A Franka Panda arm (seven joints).
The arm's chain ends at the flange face. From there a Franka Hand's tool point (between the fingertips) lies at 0.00 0.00 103.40 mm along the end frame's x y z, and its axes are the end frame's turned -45 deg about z.
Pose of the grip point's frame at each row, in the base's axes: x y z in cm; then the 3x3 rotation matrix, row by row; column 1 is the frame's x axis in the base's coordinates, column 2 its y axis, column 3 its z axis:
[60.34, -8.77, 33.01], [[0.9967, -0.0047, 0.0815], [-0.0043, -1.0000, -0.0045], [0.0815, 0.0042, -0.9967]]
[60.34, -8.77, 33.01], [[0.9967, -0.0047, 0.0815], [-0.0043, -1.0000, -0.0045], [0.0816, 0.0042, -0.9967]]
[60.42, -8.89, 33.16], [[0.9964, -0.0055, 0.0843], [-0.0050, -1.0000, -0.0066], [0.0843, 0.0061, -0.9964]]
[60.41, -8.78, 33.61], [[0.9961, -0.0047, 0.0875], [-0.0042, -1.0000, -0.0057], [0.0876, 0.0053, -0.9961]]
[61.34, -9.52, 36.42], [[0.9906, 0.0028, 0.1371], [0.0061, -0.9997, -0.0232], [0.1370, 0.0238, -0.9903]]
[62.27, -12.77, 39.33], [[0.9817, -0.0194, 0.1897], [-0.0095, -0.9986, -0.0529], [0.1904, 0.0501, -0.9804]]
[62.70, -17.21, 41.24], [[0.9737, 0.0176, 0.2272], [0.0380, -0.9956, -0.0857], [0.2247, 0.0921, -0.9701]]
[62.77, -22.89, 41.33], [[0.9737, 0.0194, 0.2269], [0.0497, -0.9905, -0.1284], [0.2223, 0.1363, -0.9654]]
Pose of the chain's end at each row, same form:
[59.50, -8.72, 43.32], [[0.7014, -0.7081, 0.0815], [-0.7101, -0.7041, -0.0045], [0.0606, -0.0547, -0.9967]]
[59.50, -8.72, 43.32], [[0.7014, -0.7081, 0.0815], [-0.7101, -0.7041, -0.0045], [0.0607, -0.0547, -0.9967]]
[59.55, -8.82, 43.46], [[0.7007, -0.7085, 0.0843], [-0.7106, -0.7036, -0.0066], [0.0639, -0.0553, -0.9964]]
[59.51, -8.72, 43.91], [[0.7010, -0.7077, 0.0875], [-0.7101, -0.7041, -0.0057], [0.0657, -0.0582, -0.9961]]
[59.92, -9.28, 46.66], [[0.7024, -0.6985, 0.1371], [-0.7026, -0.7112, -0.0232], [0.1137, -0.0800, -0.9903]]
[60.31, -12.22, 49.47], [[0.6804, -0.7079, 0.1897], [-0.7128, -0.6994, -0.0529], [0.1701, -0.0992, -0.9804]]
[60.35, -16.32, 51.27], [[0.7010, -0.6761, 0.2272], [-0.6771, -0.7309, -0.0857], [0.2240, -0.0938, -0.9701]]
[60.42, -21.56, 51.31], [[0.7022, -0.6748, 0.2269], [-0.6652, -0.7355, -0.1284], [0.2536, -0.0608, -0.9654]]

